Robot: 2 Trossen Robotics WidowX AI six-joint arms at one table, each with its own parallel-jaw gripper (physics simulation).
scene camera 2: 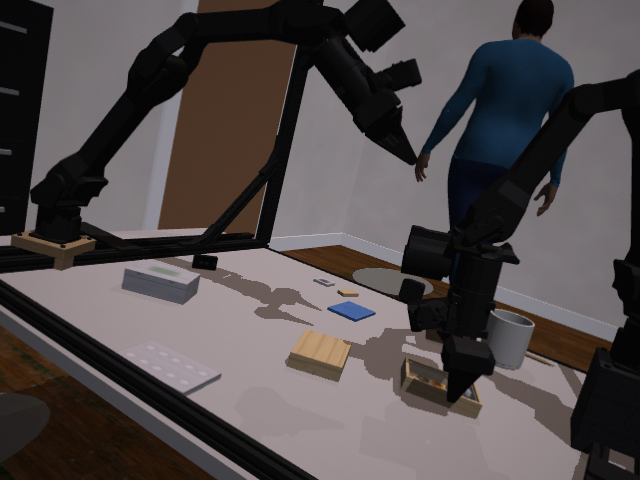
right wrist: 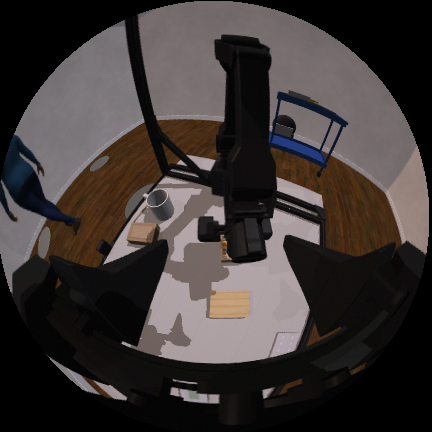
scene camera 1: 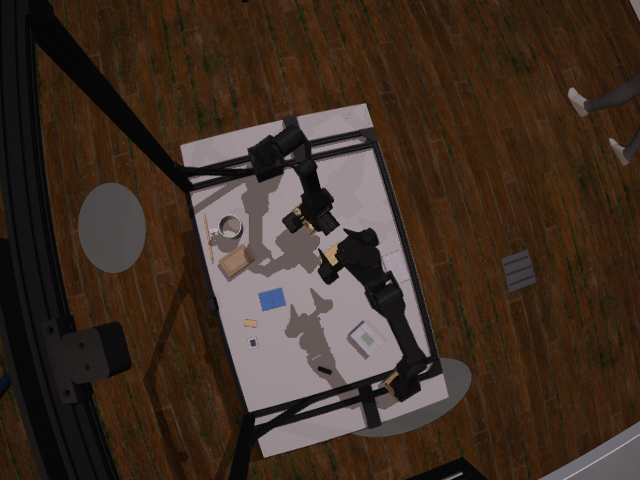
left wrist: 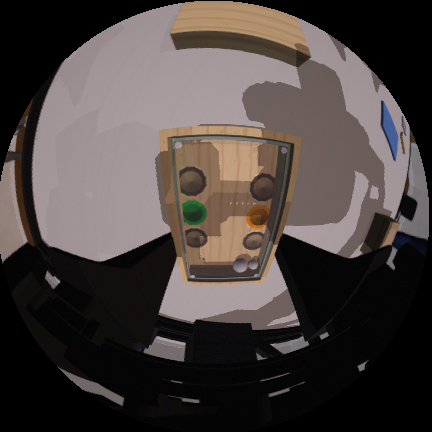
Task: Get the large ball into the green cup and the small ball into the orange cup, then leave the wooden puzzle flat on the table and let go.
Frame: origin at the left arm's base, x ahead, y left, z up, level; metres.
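Seen in the pictures: left gripper, between the fingertips: [scene camera 2: 448, 390] [left wrist: 226, 237]; right gripper, between the fingertips: [scene camera 2: 414, 163] [right wrist: 226, 243] [scene camera 1: 331, 239]; left arm's base, origin of its link: [scene camera 2: 637, 369] [scene camera 1: 265, 156]; right arm's base, origin of its link: [scene camera 2: 55, 237] [scene camera 1: 400, 384].
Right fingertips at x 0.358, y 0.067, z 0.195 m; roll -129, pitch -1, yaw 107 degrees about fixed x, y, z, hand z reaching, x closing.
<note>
Offsets run from my right fingertips to a thing's top centre. "spot": to the spot under its first point.
The wooden puzzle {dx -0.122, dy +0.002, dz -0.279 m} [left wrist: 227, 132] [scene camera 2: 429, 392] [right wrist: 224, 254] is a shallow glass-topped box, low over or on the table; I cannot tell whether it touches. Inside are the green cup {spot: dx -0.119, dy +0.024, dz -0.287 m} [left wrist: 194, 212] on the left and the orange cup {spot: dx -0.111, dy -0.012, dz -0.287 m} [left wrist: 258, 217] on the right. The large ball {dx -0.160, dy -0.024, dz -0.296 m} [left wrist: 240, 265] and small ball {dx -0.158, dy -0.036, dz -0.299 m} [left wrist: 253, 264] lie side by side in the near right corner in the left wrist view, outside the cups. My left gripper [left wrist: 226, 237] [scene camera 1: 308, 224] is shut on the puzzle's sides. My right gripper [scene camera 2: 413, 161] is open and empty, high above the table.
A light wooden block {dx +0.051, dy +0.041, dz -0.292 m} [scene camera 1: 329, 254] [scene camera 2: 320, 351] lies near the puzzle. A grey mug {spot: dx -0.193, dy -0.270, dz -0.307 m} [scene camera 1: 230, 226] [scene camera 2: 509, 341], brown box {dx -0.069, dy -0.292, dz -0.280 m} [scene camera 1: 235, 261] and blue pad {dx +0.106, dy -0.226, dz -0.310 m} [scene camera 1: 271, 299] [scene camera 2: 351, 310] stand along one side. A grey box {dx +0.369, dy +0.034, dz -0.279 m} [scene camera 1: 367, 338] [scene camera 2: 160, 284] is nearer the right arm's base.
</note>
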